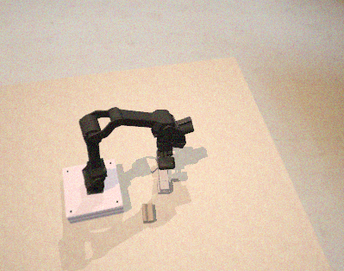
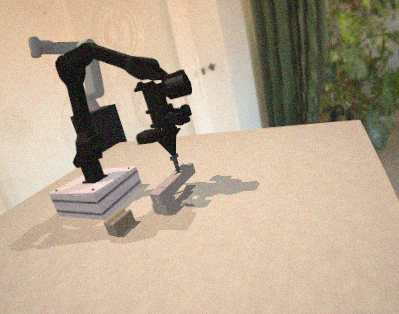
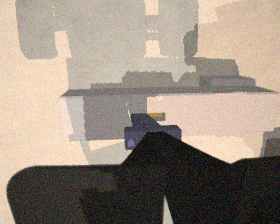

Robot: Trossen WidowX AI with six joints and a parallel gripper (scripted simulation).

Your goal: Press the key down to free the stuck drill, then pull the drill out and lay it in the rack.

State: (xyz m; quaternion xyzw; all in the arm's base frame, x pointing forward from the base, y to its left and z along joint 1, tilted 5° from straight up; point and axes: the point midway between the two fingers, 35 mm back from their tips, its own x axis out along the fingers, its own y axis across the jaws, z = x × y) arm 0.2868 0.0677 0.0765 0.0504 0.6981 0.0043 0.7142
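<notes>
Now: gripper tip 30 mm above the blue key. From my gripper tip the other things lie so: tan rack (90 mm behind, 190 mm to the right, 110 mm below).
</notes>
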